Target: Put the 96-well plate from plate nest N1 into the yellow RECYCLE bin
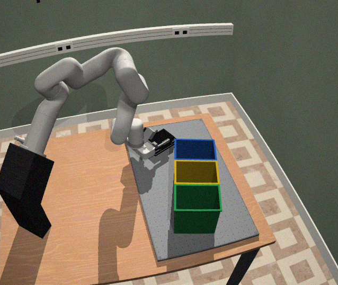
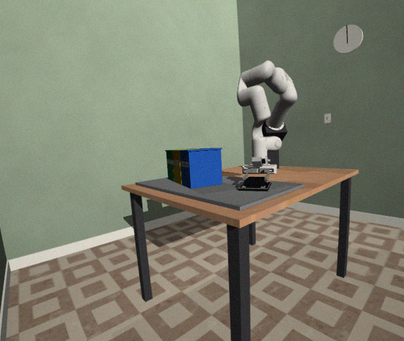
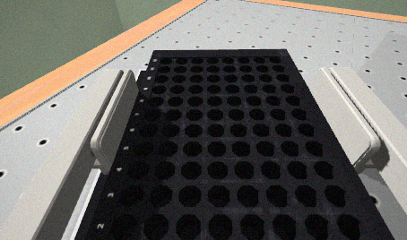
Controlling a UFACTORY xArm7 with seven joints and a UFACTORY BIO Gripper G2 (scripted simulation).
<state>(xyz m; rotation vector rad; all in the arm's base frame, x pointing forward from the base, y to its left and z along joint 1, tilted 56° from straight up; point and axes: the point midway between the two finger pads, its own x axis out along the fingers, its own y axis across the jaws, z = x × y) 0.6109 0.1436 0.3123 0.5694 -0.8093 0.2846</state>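
My hand is 3 cm above the black plate nest N1. Round my hand: blue bin 12 cm ahead, 25 cm to the right, 5 cm above; then yellow bin 10 cm ahead, 38 cm to the right, 5 cm above; then black 96-well plate 1 cm below.
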